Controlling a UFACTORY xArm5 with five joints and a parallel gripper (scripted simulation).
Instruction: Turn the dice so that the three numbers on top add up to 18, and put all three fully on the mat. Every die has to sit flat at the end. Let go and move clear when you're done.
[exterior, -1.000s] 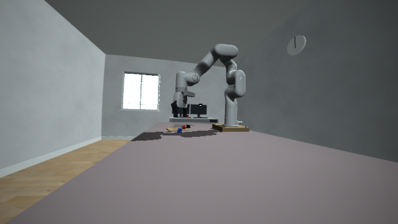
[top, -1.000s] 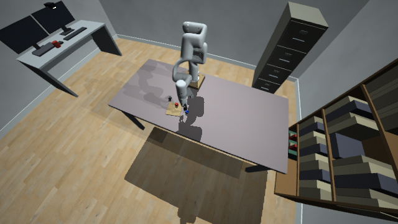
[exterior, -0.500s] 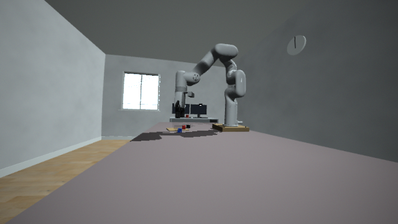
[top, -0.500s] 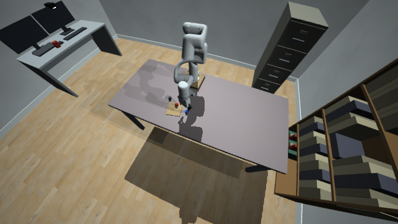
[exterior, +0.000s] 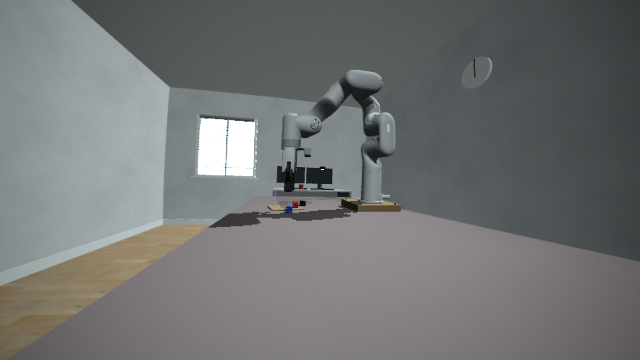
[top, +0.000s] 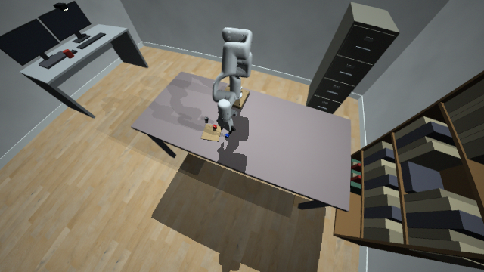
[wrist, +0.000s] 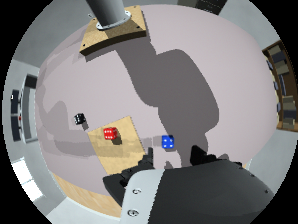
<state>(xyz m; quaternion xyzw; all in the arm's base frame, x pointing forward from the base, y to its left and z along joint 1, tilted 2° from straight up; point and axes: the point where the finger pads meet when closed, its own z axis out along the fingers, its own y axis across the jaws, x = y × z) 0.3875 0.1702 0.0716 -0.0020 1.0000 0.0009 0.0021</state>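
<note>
My gripper is now 90 mm above the blue die. Round my hand: tan mat: 30 mm ahead, 130 mm to the right, 100 mm below; then black die: 40 mm behind, 240 mm to the right, 90 mm below; then red die: 20 mm behind, 130 mm to the right, 90 mm below.
</note>
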